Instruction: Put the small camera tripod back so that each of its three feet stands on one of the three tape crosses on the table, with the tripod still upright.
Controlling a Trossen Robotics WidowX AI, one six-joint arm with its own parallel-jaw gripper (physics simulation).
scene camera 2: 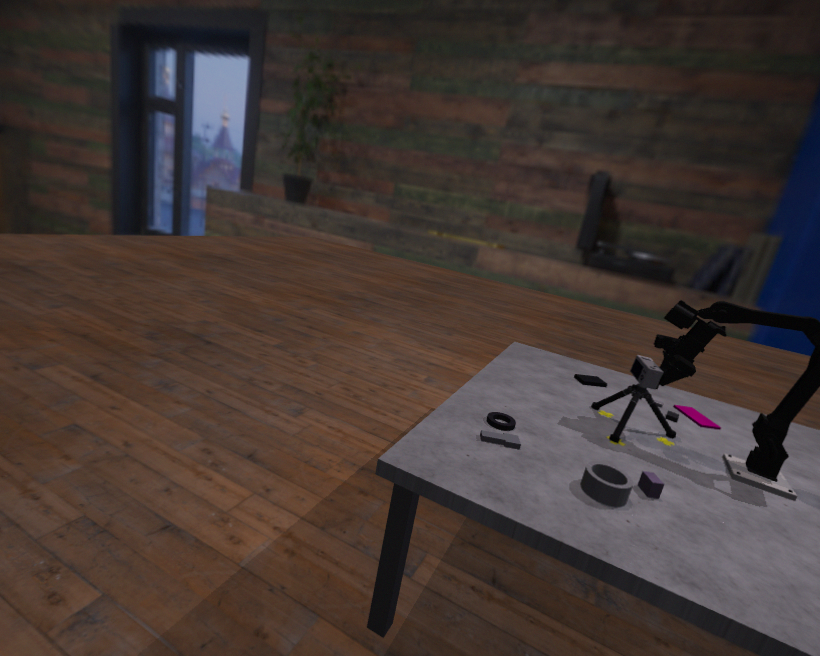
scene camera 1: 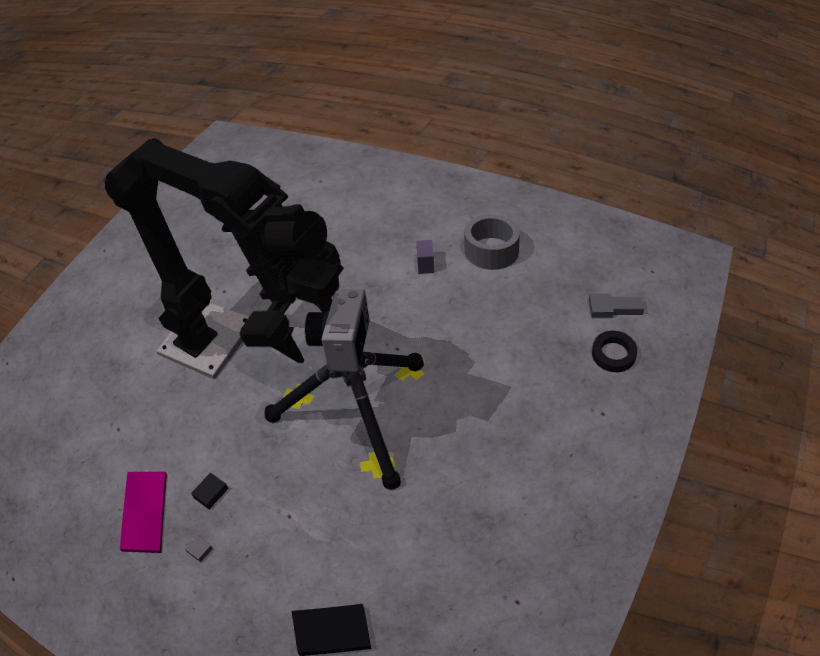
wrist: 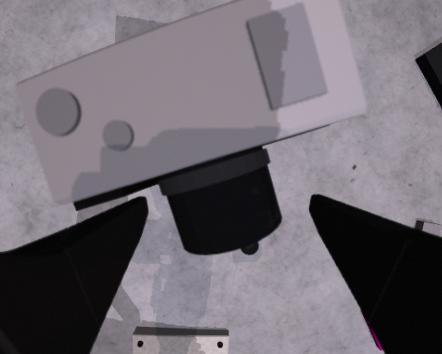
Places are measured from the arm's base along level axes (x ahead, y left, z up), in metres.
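Pixels of known places: gripper, fingertip midpoint: (scene camera 1: 316, 338) (wrist: 229, 203); arm's base, origin of the base link: (scene camera 2: 761, 472) (scene camera 1: 195, 339).
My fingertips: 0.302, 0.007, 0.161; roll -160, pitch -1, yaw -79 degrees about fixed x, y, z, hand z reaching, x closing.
For each thing: its top centre in the pictures, then the offset to it from my fingertips, as dx, dy, dz.
- front cross, middle of its top: (scene camera 1: 377, 464) +0.112, -0.040, -0.174
- rear cross, middle of its top: (scene camera 1: 409, 368) +0.050, +0.142, -0.174
- purple block, middle of its top: (scene camera 1: 424, 248) (scene camera 2: 653, 477) -0.058, +0.359, -0.135
- grey ring, middle of its top: (scene camera 1: 492, 231) (scene camera 2: 609, 474) +0.026, +0.453, -0.127
- grey stepped bar, middle of its top: (scene camera 1: 617, 302) (scene camera 2: 500, 436) +0.291, +0.438, -0.160
- black ring, middle of its top: (scene camera 1: 615, 348) (scene camera 2: 501, 418) +0.330, +0.338, -0.159
- magenta plate, middle of its top: (scene camera 1: 142, 510) (scene camera 2: 696, 415) -0.141, -0.330, -0.167
- black block, middle of its top: (scene camera 1: 208, 488) (scene camera 2: 673, 414) -0.071, -0.230, -0.160
- grey chip, middle of its top: (scene camera 1: 197, 547) (wrist: 431, 233) -0.019, -0.323, -0.163
- black slab, middle of its top: (scene camera 1: 330, 628) (scene camera 2: 590, 378) +0.223, -0.317, -0.160
The black tripod (scene camera 1: 371, 424) (scene camera 2: 625, 419) stands upright, bearing a grey camera (scene camera 1: 344, 342) (scene camera 2: 647, 372) (wrist: 165, 100) with a black lens. Its left foot (scene camera 1: 272, 413) is beyond the outer side of the left yellow cross (scene camera 1: 298, 398). Its front foot (scene camera 1: 391, 480) is at the lower right edge of the front cross (scene camera 1: 371, 466). Its rear foot (scene camera 1: 414, 361) is at the upper edge of the rear cross (scene camera 1: 410, 373). My gripper (scene camera 1: 315, 331) (wrist: 229, 203) is open, its fingertips on either side of the lens in the wrist view, apart from it.
A purple block (scene camera 1: 424, 257) and a grey ring (scene camera 1: 491, 255) lie behind the tripod. A grey stepped bar (scene camera 1: 612, 305) and black ring (scene camera 1: 598, 350) lie right. A magenta plate (scene camera 1: 143, 511), black block (scene camera 1: 209, 489), grey chip (scene camera 1: 199, 547) and black slab (scene camera 1: 331, 629) lie in front.
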